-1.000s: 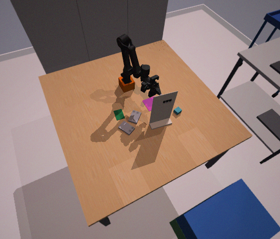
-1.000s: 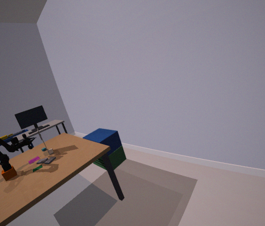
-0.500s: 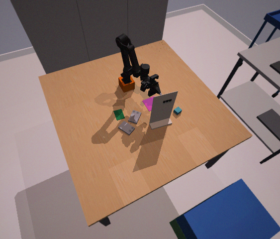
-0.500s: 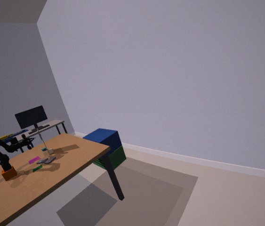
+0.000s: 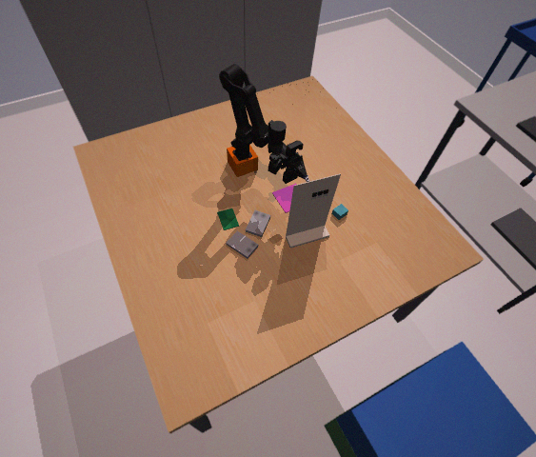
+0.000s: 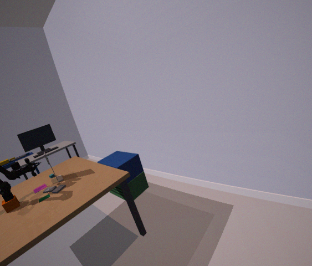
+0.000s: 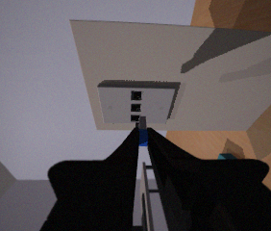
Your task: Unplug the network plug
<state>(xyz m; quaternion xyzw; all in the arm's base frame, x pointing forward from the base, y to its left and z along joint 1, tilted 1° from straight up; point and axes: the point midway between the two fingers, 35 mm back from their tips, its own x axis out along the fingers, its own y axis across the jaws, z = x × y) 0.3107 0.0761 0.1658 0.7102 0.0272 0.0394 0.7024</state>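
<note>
Right now the magenta marked square is 100 mm behind my gripper tip, 20 mm to the left of it and 240 mm below it. From my gripper tip the other things lie so: grey panel (90 mm ahead, 10 mm to the right, 90 mm below); network plug (right at my gripper tip).
</note>
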